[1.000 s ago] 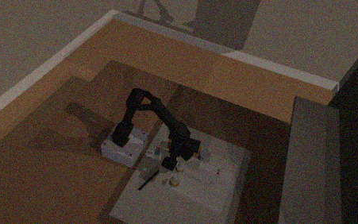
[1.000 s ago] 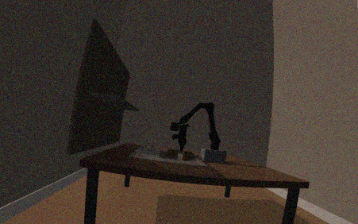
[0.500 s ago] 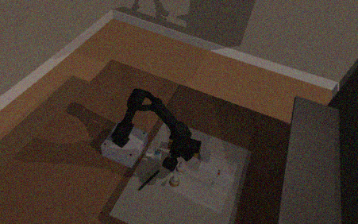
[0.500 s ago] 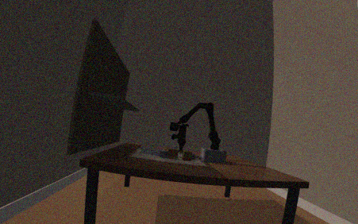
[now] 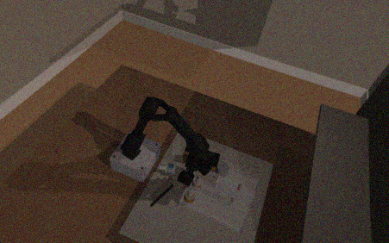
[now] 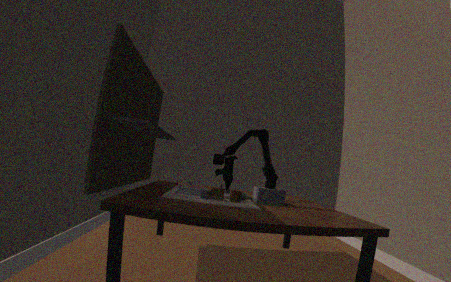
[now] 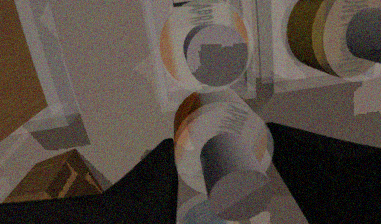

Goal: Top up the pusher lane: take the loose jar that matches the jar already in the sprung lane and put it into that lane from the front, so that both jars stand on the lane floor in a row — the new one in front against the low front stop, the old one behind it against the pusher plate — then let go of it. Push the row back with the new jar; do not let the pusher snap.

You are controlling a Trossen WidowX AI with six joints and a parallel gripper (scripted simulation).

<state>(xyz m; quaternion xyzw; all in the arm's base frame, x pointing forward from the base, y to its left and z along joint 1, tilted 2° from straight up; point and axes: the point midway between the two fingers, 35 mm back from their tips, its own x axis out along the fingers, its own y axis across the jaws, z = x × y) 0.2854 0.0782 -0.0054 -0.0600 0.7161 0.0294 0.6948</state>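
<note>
My gripper tip is now 180 mm short of the lane fixture, 50 mm to the right of it and 40 mm above it. The rest, counted from my gripper tip: black stick 130 mm to the right, 60 mm behind, 50 mm below.
</note>
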